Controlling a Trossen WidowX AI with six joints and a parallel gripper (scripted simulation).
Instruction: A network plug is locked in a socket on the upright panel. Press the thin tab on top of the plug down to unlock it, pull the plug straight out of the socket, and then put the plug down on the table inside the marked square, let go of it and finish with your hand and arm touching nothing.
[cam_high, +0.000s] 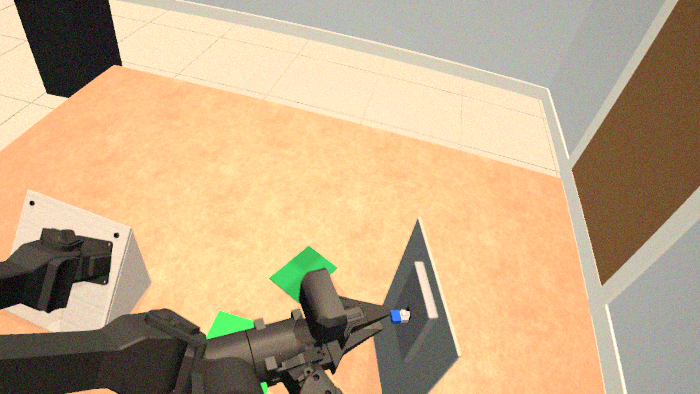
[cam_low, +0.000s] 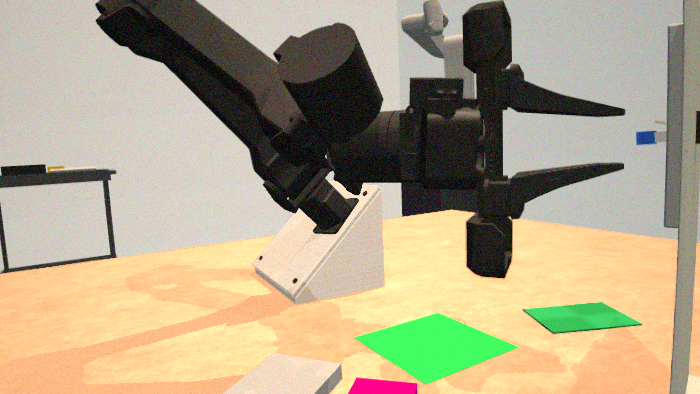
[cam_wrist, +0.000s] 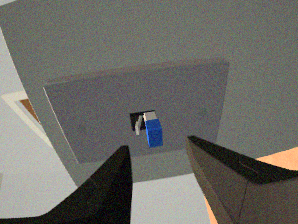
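Now: gripper tip 20 mm short of the network plug and 10 mm to the right of it. Round my gripper tip: green square (200 mm below, 180 mm behind); then pale grey block (200 mm below, 190 mm behind, 180 mm to the right); then upright panel (70 mm below, 40 mm ahead, 10 mm to the left).
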